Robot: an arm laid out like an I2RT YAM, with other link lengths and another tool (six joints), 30 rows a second.
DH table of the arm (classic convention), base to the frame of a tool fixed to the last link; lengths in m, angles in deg. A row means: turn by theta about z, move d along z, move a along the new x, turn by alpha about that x. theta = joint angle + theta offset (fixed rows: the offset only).
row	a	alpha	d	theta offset
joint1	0.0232	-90	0.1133	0
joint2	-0.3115	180	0	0
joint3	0.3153	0	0	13.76
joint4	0.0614	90	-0.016	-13.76
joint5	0	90	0.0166	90
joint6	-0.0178	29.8	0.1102	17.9
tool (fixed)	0	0	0.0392	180
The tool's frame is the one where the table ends.
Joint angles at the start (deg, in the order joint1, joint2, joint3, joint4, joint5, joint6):
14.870, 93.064, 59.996, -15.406, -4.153, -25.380
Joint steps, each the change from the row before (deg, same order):
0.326, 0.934, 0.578, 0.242, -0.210, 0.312
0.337, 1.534, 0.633, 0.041, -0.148, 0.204
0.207, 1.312, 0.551, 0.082, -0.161, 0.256
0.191, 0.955, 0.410, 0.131, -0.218, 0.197
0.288, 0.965, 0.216, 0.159, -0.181, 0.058
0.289, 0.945, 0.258, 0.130, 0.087, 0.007
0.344, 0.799, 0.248, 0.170, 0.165, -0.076
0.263, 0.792, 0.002, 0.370, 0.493, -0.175
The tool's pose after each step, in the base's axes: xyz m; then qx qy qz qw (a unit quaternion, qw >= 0). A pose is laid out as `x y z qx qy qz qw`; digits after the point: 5 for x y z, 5 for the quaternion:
0.44794 0.17038 0.16553 0.43926 0.68312 0.48192 0.32886
0.45099 0.17446 0.15828 0.44141 0.68677 0.47925 0.32223
0.45390 0.17742 0.15215 0.44409 0.68894 0.47720 0.31689
0.45596 0.18019 0.14789 0.44552 0.69031 0.47676 0.31254
0.45682 0.18344 0.14209 0.44596 0.69336 0.47535 0.30728
0.45795 0.18613 0.13651 0.44612 0.69653 0.47262 0.30405
0.45889 0.18909 0.13204 0.44482 0.69966 0.47054 0.30201
0.45968 0.19049 0.12609 0.44364 0.70311 0.46622 0.30241

